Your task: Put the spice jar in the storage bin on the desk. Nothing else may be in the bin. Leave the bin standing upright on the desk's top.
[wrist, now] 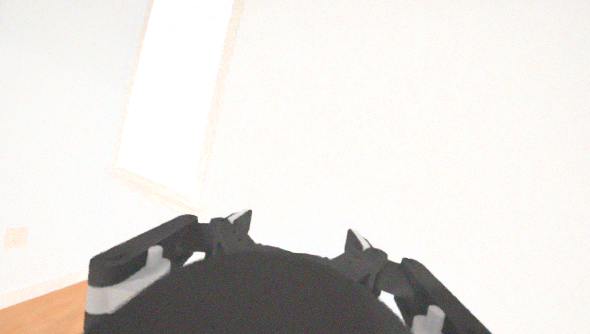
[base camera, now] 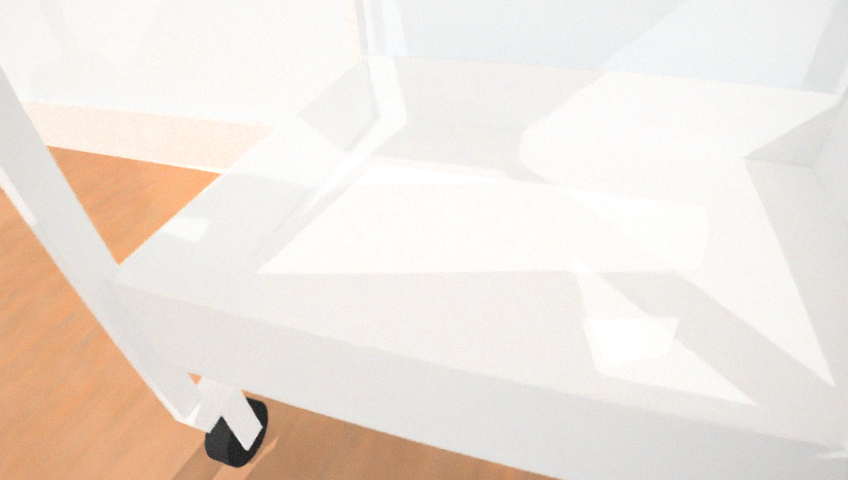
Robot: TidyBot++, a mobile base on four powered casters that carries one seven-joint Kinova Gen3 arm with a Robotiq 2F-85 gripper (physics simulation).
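Places are measured from the arm's base along level axes (x right, y ahead, z up), in metres.
Pixels of known places: gripper, fingertip midpoint: [wrist: 297,229].
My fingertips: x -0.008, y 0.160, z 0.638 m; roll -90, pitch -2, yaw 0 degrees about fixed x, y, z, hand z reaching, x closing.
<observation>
Ahead of a thing's pixels: the offset from my fingertips to its top centre. "spot": to the spot under its first point. Level surfaces: height alone.
My gripper [wrist: 297,229] shows only in the wrist view. Its two dark fingers stand wide apart with nothing between them, and it points at a bare white wall. No spice jar, storage bin or desk top shows in either view. The base camera is filled by a white wheeled piece of furniture [base camera: 395,369] seen from very close. I see its low, empty tray-like shelf and front wall.
A slanted white leg {spot: dx -0.154, dy +0.102, dz -0.797 m} [base camera: 59,224] of the furniture runs down to a black caster {spot: dx -0.142, dy +0.099, dz -0.990 m} [base camera: 226,442] on the orange wood floor {dz -1.033 m} [base camera: 65,396]. In the wrist view a bright window {spot: dx -0.782, dy +0.687, dz +0.283 m} [wrist: 173,97] is set in the white wall [wrist: 359,108] at the left.
</observation>
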